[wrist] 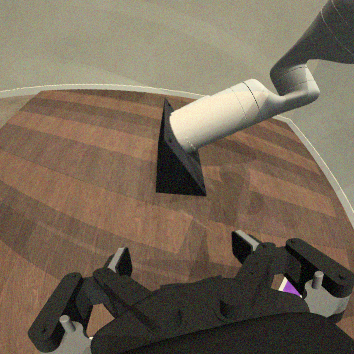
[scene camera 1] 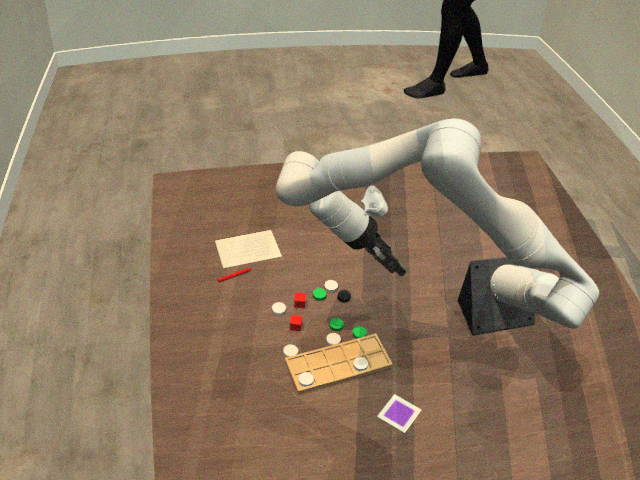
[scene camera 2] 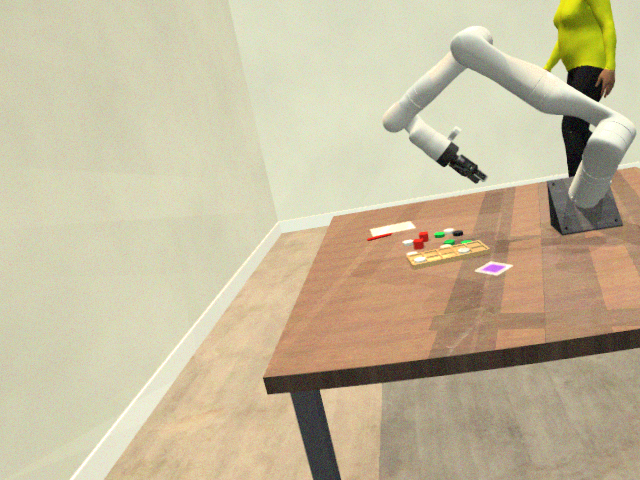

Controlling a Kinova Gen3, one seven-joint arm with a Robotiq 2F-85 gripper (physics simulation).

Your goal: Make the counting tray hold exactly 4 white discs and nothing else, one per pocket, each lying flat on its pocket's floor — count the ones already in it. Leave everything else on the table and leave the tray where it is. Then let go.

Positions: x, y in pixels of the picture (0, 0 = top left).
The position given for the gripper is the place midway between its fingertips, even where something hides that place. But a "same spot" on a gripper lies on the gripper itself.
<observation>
The gripper shows in the wrist view (181, 250), in scene camera 1 and in scene camera 2. A counting tray shows in scene camera 1 and in scene camera 2. The same spot on the counting tray: (scene camera 2: 447, 254) is (scene camera 1: 339, 364). The same spot on the gripper: (scene camera 1: 384, 256) is (scene camera 2: 463, 159).
</observation>
